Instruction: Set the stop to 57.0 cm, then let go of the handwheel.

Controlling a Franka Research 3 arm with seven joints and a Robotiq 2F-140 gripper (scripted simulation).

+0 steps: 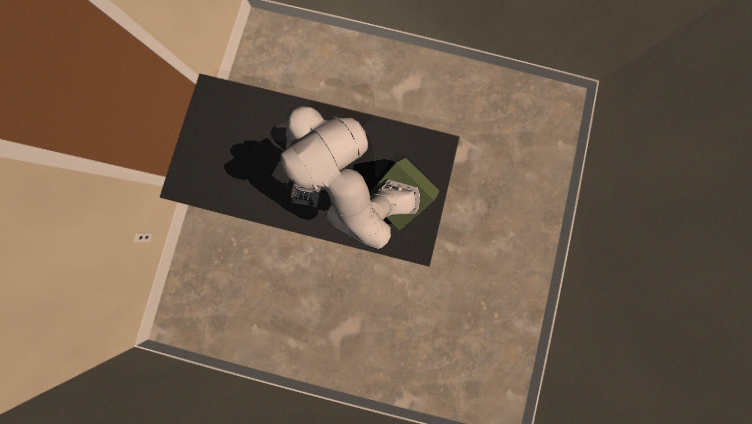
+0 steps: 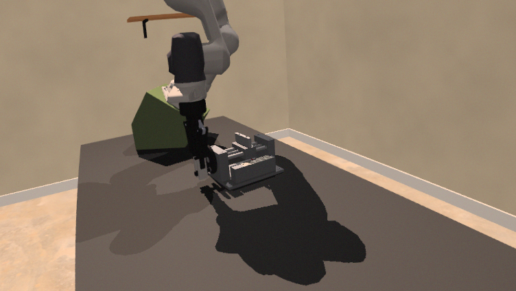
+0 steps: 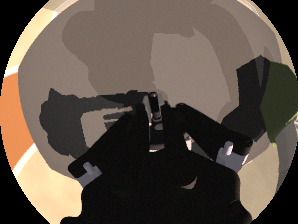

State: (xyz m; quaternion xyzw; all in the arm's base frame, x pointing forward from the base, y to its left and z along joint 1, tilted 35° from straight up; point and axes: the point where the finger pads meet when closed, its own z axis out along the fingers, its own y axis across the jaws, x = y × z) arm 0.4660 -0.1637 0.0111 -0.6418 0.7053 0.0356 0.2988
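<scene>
Right now my hand is 20 mm to the right of the handwheel and 10 mm above it. Also, from my hand: grey stop fixture (150 mm to the left, 30 mm above, 10 mm ahead).
</scene>
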